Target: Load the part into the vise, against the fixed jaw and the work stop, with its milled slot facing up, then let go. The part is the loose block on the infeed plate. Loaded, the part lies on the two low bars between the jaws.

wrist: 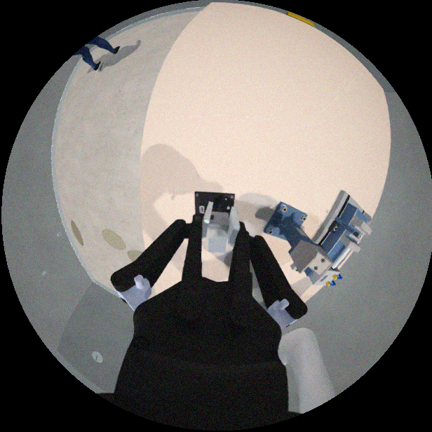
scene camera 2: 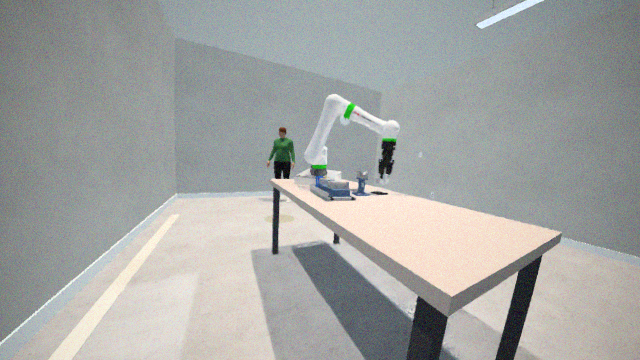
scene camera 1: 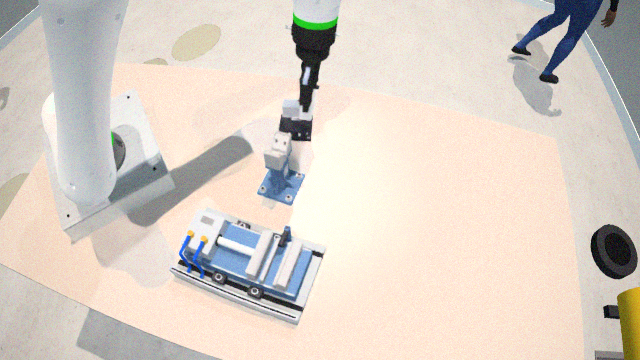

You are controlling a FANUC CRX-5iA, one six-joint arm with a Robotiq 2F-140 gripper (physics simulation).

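Places are measured from the arm's base along level axes (x ahead, y left, z up), in millimetres.
Where they show: gripper, fingertip midpoint: (scene camera 2: 383,183) (scene camera 1: 307,113); arm's base at its link origin: (scene camera 2: 319,173).
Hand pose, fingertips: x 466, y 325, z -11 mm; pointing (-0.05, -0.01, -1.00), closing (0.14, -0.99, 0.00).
Note:
Things, the pixels of their centre, and the offset from my fingertips.
- light grey block at the middle of its body: (scene camera 1: 294,108) 31 mm back, 7 mm right, 16 mm up
- black infeed plate at the middle of its body: (scene camera 1: 295,127) (scene camera 2: 379,193) 37 mm back, 7 mm left, 75 mm down
- blue vise at the middle of its body: (scene camera 1: 245,256) (scene camera 2: 331,187) 12 mm ahead, 401 mm right, 30 mm down
- low bar at the middle of its body: (scene camera 1: 270,260) 70 mm ahead, 395 mm right, 9 mm down
- dark work stop at the middle of its body: (scene camera 1: 283,238) 80 mm ahead, 348 mm right, 11 mm up
My gripper (scene camera 1: 305,107) (scene camera 2: 384,177) (wrist: 220,211) is shut on the part, a light grey block (scene camera 1: 291,108) (wrist: 217,240), with a pale finger pad on each side. It holds the part above the black infeed plate (scene camera 1: 302,134) (scene camera 2: 379,193) (wrist: 216,197); a gap shows in the scene camera 2 view. Which way the milled slot faces cannot be told. The blue vise (scene camera 1: 227,261) (scene camera 2: 334,189) stands apart. Its fixed jaw (scene camera 1: 288,266) is the right one in the scene camera 1 view. A low bar (scene camera 1: 270,260) shows between the jaws, and the dark work stop (scene camera 1: 285,236) stands at their far end.
A blue stand (scene camera 1: 281,188) (scene camera 2: 361,186) (wrist: 286,220) with a grey block-shaped head rises between the infeed plate and the vise. The white robot base plate (scene camera 1: 137,175) is at the left. Blue hoses (scene camera 1: 184,247) rise at the vise's left end. People stand beyond the table.

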